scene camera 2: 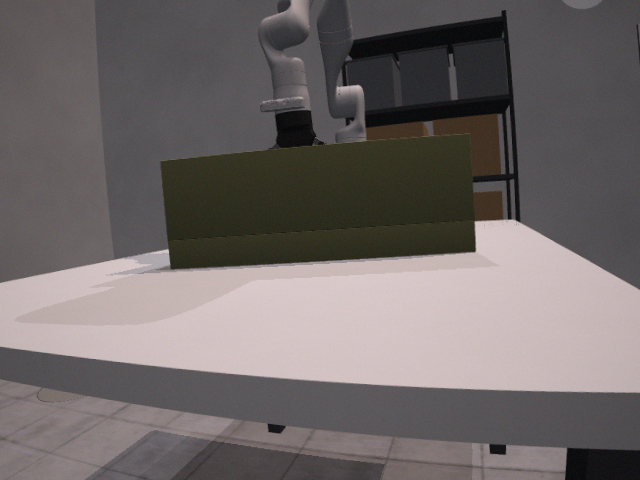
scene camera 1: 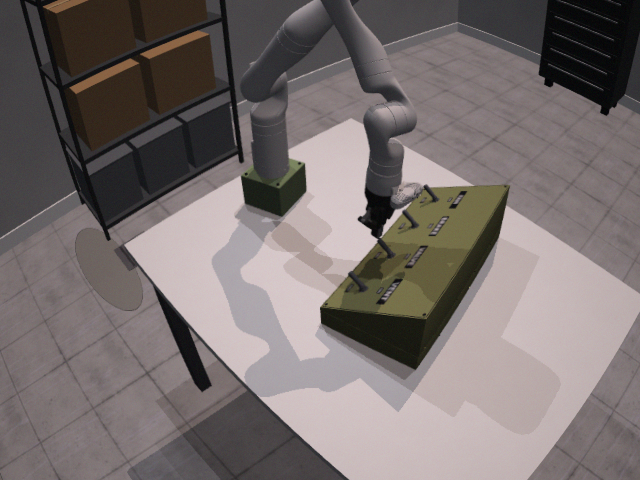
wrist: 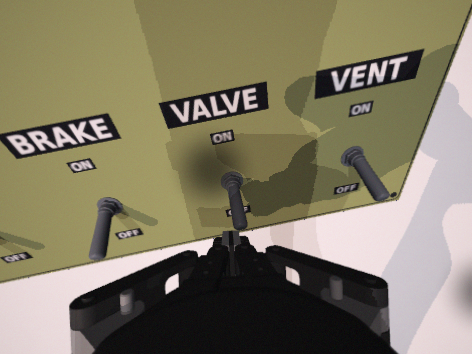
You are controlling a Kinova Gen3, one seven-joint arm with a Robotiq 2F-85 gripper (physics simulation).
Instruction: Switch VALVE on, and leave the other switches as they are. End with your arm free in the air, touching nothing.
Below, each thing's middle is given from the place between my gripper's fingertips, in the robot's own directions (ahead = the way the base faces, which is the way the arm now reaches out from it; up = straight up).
Labels:
My gripper is now 110 mm short of the olive switch panel (scene camera 2: 412, 196), 60 mm to the right of it and 40 mm above it.

